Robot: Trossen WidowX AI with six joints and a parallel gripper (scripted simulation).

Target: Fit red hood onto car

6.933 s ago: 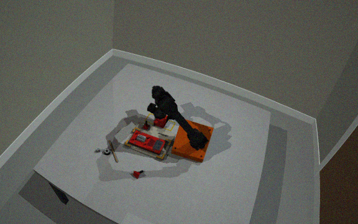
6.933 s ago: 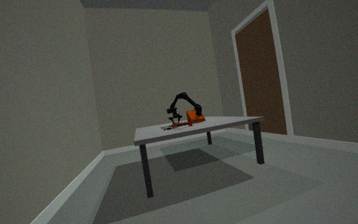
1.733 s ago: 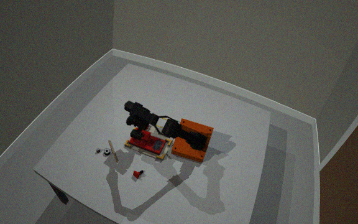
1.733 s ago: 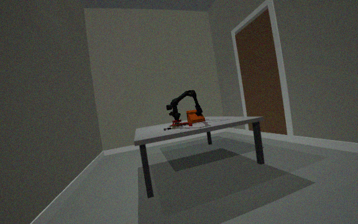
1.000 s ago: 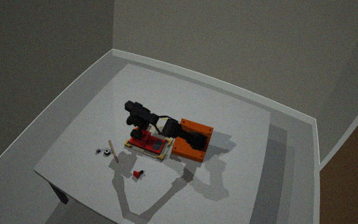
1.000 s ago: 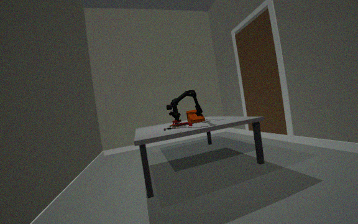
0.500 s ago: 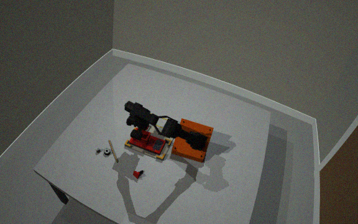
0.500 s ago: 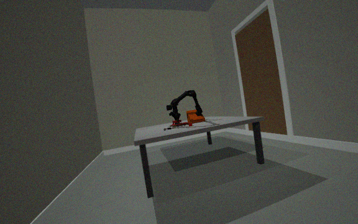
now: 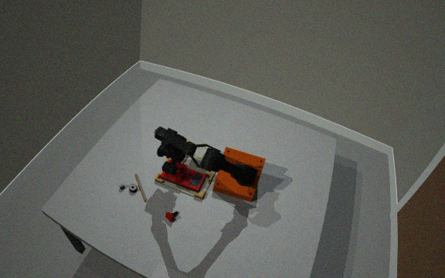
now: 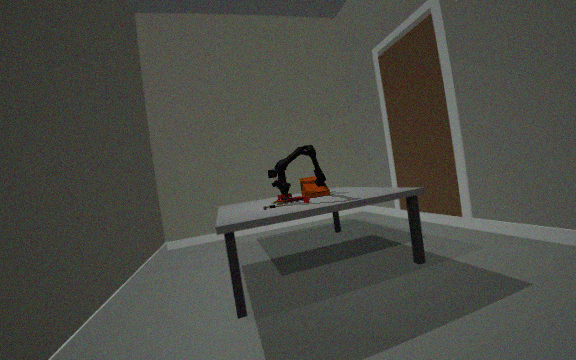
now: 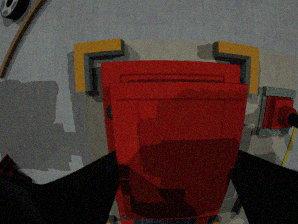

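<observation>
Right now the grey engine block is 10 mm to the left of my gripper tip and 20 mm below it. Also, from my gripper tip: dark wheel (170 mm ahead, 170 mm to the left, 40 mm below); wooden stick (140 mm ahead, 140 mm to the left, 40 mm below); red hood (10 mm above).
</observation>
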